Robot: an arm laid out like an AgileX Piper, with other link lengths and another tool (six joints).
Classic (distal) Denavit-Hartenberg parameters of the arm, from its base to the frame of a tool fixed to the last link. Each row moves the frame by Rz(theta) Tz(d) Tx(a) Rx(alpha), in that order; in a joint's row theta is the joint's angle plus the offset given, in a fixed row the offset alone. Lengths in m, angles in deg.
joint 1: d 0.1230; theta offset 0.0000; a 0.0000; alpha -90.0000
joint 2: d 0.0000; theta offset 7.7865; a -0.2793; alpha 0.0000
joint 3: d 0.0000; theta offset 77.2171; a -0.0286; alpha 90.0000
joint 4: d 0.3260; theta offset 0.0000; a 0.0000; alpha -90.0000
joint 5: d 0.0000; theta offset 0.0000; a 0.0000; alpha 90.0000
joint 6: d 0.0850; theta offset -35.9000; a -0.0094; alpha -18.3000
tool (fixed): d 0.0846; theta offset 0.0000; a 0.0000; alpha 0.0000
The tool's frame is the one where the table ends.
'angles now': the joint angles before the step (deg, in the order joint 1, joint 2, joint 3, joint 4, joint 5, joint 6). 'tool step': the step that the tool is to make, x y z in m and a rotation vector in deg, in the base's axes. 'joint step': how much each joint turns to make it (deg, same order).
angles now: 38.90, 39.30, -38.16, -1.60, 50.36, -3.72
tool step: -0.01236, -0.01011, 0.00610, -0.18, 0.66, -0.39
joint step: 0.00, -3.26, 0.00, 0.00, 3.90, 0.39
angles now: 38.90, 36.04, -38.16, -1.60, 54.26, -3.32
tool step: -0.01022, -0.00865, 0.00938, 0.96, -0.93, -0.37
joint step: 0.01, -3.55, 0.00, -0.13, 2.24, 0.41
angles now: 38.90, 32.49, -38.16, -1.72, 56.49, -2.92
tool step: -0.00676, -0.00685, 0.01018, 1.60, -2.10, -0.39
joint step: -0.11, -3.27, 0.06, -0.28, 0.58, 0.29
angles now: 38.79, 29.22, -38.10, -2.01, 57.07, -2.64
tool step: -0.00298, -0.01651, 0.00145, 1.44, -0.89, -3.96
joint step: -3.39, -4.18, 1.43, 0.01, 1.20, 0.80
